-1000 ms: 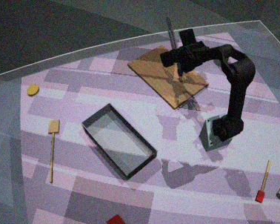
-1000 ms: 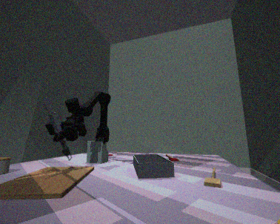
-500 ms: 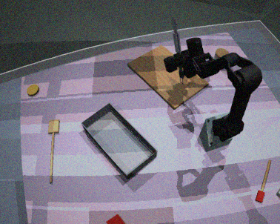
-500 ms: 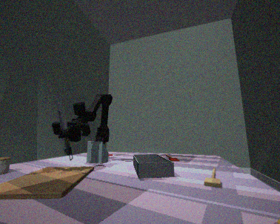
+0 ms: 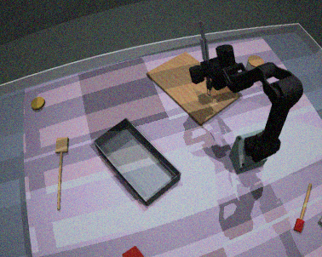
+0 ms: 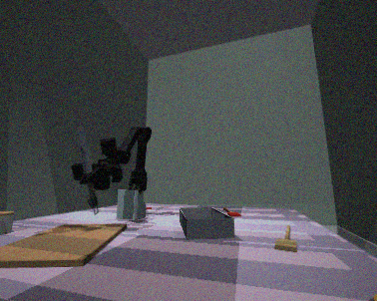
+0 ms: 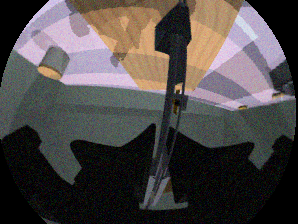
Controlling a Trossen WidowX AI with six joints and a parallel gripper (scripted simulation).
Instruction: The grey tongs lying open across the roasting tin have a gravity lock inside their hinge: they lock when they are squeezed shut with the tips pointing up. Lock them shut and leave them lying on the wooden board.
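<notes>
My gripper tip is 16 cm above the wooden board, 4 cm to the left of it and 2 cm short of it. The rest, counted from my gripper tip: round pot 31 cm behind, 14 cm below, 6 cm to the right; then red-headed tool 65 cm to the left, 19 cm behind, 16 cm below; then roasting tin 33 cm ahead, 27 cm to the left, 14 cm below.
</notes>
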